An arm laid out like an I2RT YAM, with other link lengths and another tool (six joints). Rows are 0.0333 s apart.
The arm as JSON. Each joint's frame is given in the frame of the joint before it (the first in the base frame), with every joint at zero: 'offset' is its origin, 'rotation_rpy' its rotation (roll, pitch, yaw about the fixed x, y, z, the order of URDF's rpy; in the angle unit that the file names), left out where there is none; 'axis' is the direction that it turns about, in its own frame. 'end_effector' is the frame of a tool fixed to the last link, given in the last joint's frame.
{
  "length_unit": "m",
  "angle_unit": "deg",
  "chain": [
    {
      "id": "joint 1",
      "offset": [
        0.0,
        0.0,
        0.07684
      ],
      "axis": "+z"
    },
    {
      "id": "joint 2",
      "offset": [
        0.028,
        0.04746,
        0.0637
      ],
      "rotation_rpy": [
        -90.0,
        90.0,
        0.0
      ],
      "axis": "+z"
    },
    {
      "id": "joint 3",
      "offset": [
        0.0,
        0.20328,
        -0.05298
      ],
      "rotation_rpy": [
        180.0,
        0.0,
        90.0
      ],
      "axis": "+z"
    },
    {
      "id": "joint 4",
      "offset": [
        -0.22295,
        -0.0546,
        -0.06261
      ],
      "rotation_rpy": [
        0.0,
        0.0,
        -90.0
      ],
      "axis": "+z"
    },
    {
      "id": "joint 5",
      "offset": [
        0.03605,
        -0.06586,
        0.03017
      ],
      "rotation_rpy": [
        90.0,
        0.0,
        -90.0
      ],
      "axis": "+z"
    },
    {
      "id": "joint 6",
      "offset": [
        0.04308,
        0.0,
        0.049
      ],
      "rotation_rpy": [
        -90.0,
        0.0,
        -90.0
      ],
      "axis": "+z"
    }
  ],
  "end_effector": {
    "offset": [
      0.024,
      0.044,
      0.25
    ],
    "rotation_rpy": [
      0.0,
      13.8,
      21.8
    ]
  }
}
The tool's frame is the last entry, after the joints.
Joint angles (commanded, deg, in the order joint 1, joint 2, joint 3, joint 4, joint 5, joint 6), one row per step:
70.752 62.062 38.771 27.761 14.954 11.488
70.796 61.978 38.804 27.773 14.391 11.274
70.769 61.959 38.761 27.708 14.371 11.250
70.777 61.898 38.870 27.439 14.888 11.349
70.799 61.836 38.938 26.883 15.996 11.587
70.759 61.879 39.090 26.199 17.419 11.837
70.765 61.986 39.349 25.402 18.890 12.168
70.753 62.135 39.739 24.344 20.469 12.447
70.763 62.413 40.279 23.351 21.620 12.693
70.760 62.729 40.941 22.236 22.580 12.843
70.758 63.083 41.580 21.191 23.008 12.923
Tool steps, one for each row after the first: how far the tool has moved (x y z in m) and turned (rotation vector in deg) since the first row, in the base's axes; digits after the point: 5 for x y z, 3 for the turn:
-0.00309 0.00143 0.00110 -0.012 -0.262 0.589
-0.00296 0.00142 0.00043 -0.110 -0.253 0.580
-0.00068 0.00007 0.00038 -0.135 -0.100 0.080
0.00424 -0.00264 -0.00184 -0.376 0.313 -0.985
0.01110 -0.00614 -0.00488 -0.743 0.793 -2.429
0.01781 -0.00959 -0.00803 -1.126 1.344 -3.874
0.02505 -0.01331 -0.01177 -1.701 1.887 -5.454
0.03033 -0.01549 -0.01465 -2.225 2.338 -6.590
0.03485 -0.01702 -0.01734 -2.849 2.700 -7.557
0.03719 -0.01682 -0.02014 -3.522 2.977 -7.995

